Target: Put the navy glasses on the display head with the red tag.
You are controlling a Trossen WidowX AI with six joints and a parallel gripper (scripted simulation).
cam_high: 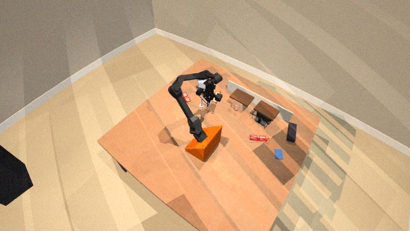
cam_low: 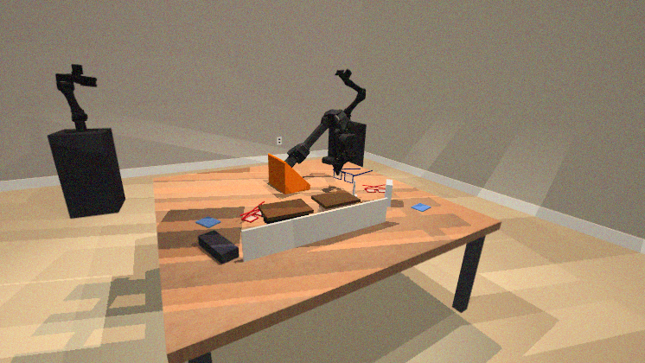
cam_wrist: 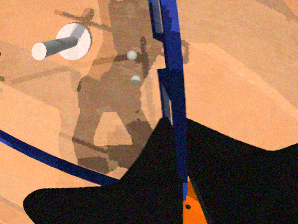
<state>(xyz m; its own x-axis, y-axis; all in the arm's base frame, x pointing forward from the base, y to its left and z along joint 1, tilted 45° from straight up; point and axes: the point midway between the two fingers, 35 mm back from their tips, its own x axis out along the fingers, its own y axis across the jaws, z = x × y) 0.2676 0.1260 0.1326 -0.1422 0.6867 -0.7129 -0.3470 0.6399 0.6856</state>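
Right now the grey peg stand is 20 mm ahead of my gripper tip, 90 mm to the left of it and 100 mm below it. Also, from my gripper tip: dark case 290 mm ahead, 600 mm to the right, 100 mm below; then white panel 350 mm ahead, 240 mm to the right, 60 mm below.
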